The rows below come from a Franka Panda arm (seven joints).
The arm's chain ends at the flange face. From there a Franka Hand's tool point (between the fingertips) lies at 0.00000 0.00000 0.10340 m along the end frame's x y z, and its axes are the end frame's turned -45 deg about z.
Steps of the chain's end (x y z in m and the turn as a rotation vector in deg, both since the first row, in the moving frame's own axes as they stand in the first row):
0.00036 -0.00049 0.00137 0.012 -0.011 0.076
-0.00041 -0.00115 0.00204 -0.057 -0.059 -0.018
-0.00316 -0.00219 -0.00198 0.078 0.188 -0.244
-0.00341 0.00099 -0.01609 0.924 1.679 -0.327
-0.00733 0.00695 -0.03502 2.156 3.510 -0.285
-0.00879 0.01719 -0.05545 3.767 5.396 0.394
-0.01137 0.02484 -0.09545 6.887 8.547 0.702
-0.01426 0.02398 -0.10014 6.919 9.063 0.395
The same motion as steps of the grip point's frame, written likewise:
0.00060 -0.00012 0.00137 0.016 0.001 0.076
0.00038 -0.00111 0.00204 0.001 -0.082 -0.018
-0.00035 -0.00364 -0.00198 -0.078 0.188 -0.244
0.00021 -0.00076 -0.01615 -0.534 1.841 -0.327
-0.00287 0.00144 -0.03529 -0.957 4.006 -0.285
-0.00671 0.00805 -0.05613 -1.152 6.479 0.394
-0.00604 0.01175 -0.09734 -1.174 10.913 0.702
-0.00679 0.00966 -0.10218 -1.516 11.301 0.395

